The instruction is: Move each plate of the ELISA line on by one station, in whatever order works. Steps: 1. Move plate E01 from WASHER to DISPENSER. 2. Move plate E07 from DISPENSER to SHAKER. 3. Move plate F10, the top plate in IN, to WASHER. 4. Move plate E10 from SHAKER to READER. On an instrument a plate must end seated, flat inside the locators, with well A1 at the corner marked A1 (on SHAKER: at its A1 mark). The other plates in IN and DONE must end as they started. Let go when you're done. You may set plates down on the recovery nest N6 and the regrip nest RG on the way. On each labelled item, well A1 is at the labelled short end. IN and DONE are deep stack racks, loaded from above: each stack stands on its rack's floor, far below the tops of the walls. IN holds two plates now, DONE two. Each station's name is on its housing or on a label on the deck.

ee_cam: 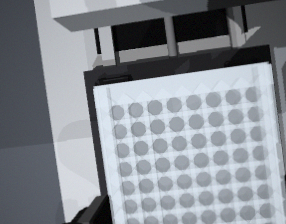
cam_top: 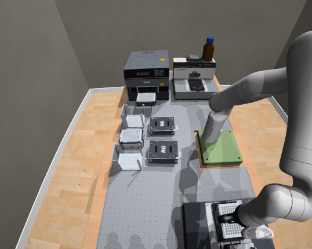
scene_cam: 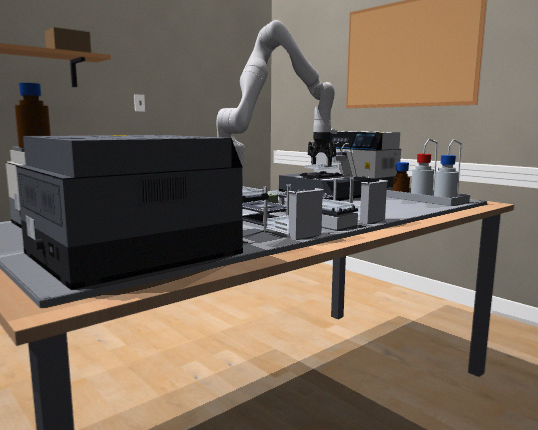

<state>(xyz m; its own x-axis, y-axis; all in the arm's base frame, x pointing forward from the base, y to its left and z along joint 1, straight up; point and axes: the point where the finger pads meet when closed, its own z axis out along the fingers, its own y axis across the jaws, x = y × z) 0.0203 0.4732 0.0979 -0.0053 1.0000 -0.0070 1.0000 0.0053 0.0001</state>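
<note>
Right now the washer nest is 50 mm below my hand. Round my hand: DONE label (370 mm ahead, 320 mm to the right, 130 mm below); nest RG (270 mm ahead, 370 mm to the right, 70 mm below); A1 corner mark (190 mm ahead, 320 mm to the right, 70 mm below).
</note>
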